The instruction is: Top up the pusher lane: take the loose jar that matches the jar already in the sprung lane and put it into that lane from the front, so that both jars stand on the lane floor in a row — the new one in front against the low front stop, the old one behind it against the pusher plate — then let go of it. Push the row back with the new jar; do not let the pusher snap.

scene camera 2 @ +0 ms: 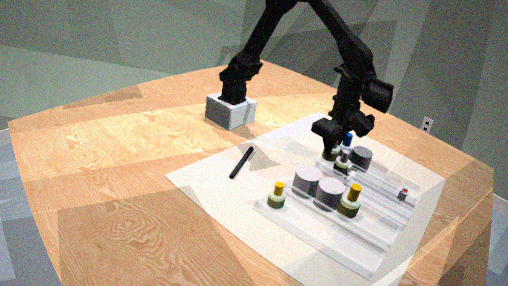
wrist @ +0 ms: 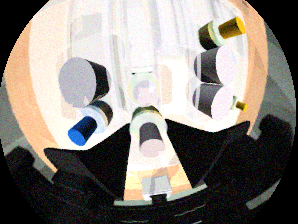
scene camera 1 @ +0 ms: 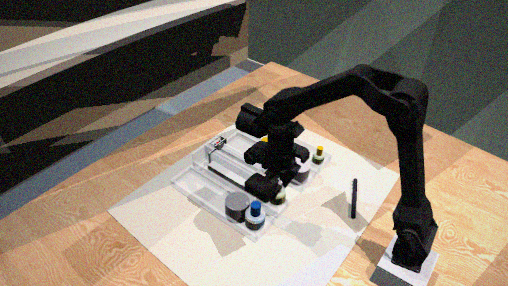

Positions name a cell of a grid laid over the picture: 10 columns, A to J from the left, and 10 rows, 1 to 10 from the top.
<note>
I see my gripper (scene camera 1: F7), a grey cylinder (wrist: C4), a jar (wrist: E4), a grey cylinder (wrist: H5), a grey cylinder (wrist: H3) and a clear rack (scene camera 2: H7).
My gripper also shows in scene camera 2 (scene camera 2: G6) and in the wrist view (wrist: E6). The clear rack is seen too in scene camera 1 (scene camera 1: E6).
</note>
